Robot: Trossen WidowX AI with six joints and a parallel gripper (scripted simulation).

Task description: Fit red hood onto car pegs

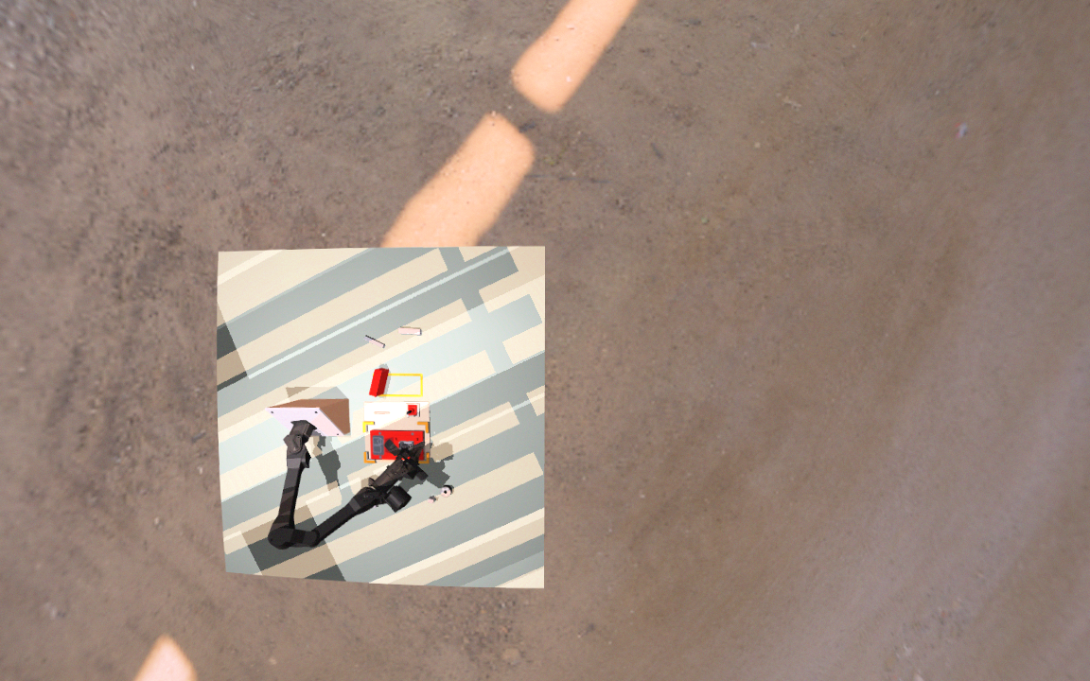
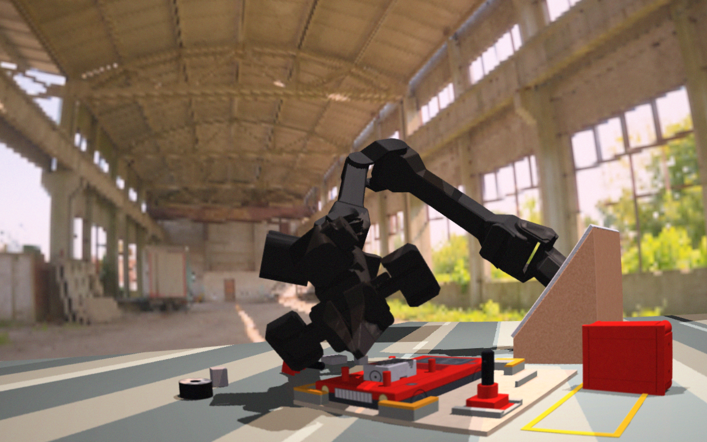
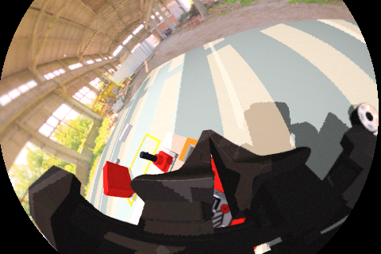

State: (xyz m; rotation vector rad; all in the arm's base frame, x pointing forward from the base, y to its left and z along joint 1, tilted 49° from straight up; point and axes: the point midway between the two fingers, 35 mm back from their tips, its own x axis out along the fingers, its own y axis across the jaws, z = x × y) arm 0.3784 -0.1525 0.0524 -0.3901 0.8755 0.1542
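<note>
My gripper tip is 140 mm past the red hood, 230 mm to the right of it and 30 mm above it. Also, from my gripper tip: grey engine block: 80 mm behind, 10 mm to the right, 40 mm below; then black wheel: 30 mm ahead, 210 mm to the right, 50 mm below.
</note>
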